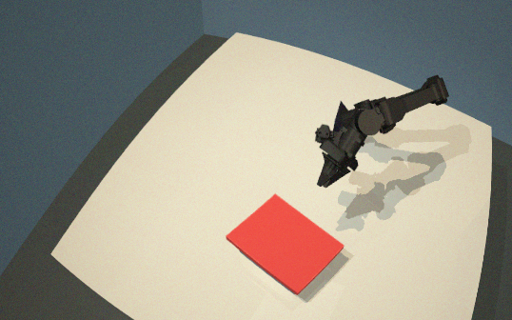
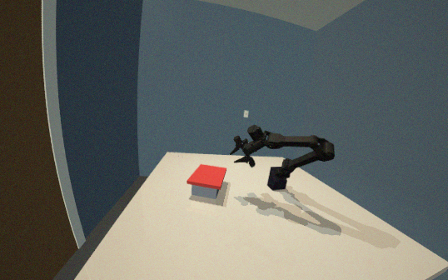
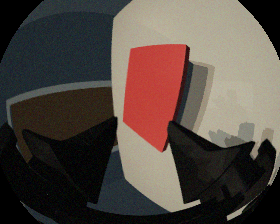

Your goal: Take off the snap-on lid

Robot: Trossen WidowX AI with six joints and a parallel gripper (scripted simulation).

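The red lid lies 12 cm ahead of my gripper tip, 3 cm to the right of it and 12 cm below it. From my gripper tip the other things lie so: storage box (12 cm ahead, 3 cm to the right, 16 cm below).
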